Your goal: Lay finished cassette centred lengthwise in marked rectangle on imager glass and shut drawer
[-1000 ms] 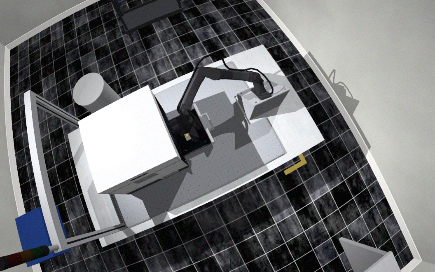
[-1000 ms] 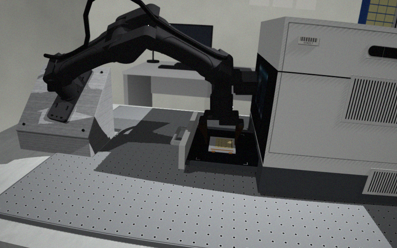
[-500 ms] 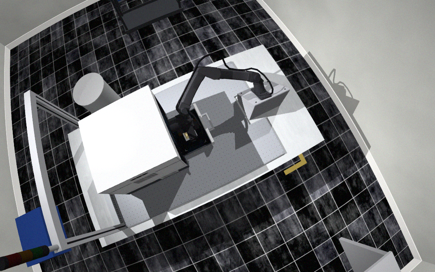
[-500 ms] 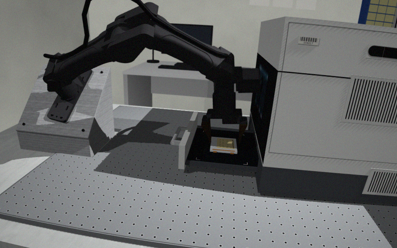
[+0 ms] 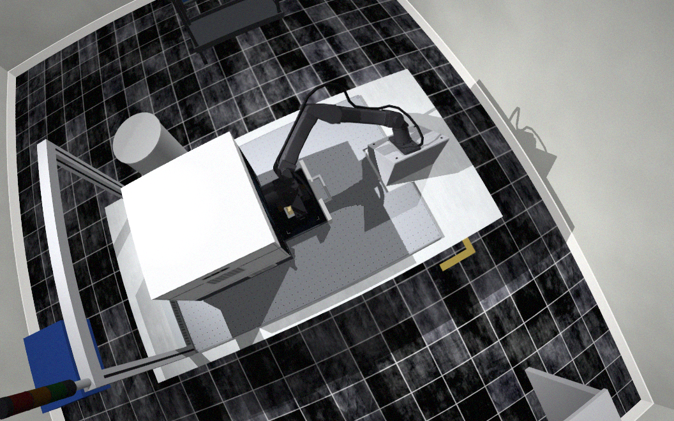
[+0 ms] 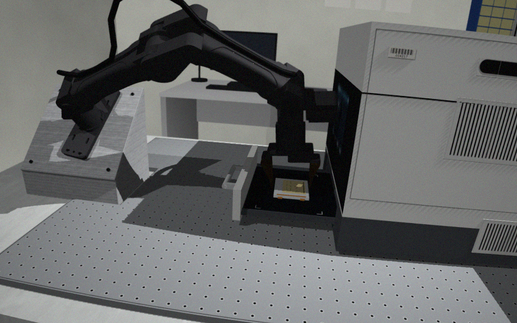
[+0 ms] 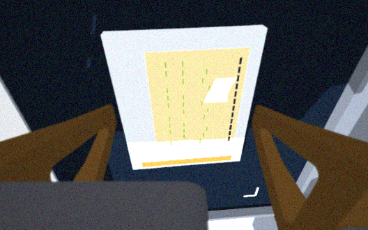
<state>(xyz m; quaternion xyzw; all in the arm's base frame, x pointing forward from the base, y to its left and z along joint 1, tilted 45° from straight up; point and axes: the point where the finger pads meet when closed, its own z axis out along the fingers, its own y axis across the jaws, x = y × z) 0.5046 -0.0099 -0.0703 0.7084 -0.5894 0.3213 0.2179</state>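
Now: hand 10 mm short of the drawer and 10 mm above it. Also, from my hand: finished cassette 10 mm below; frame rail 670 mm ahead, 540 mm above, 80 mm to the left.
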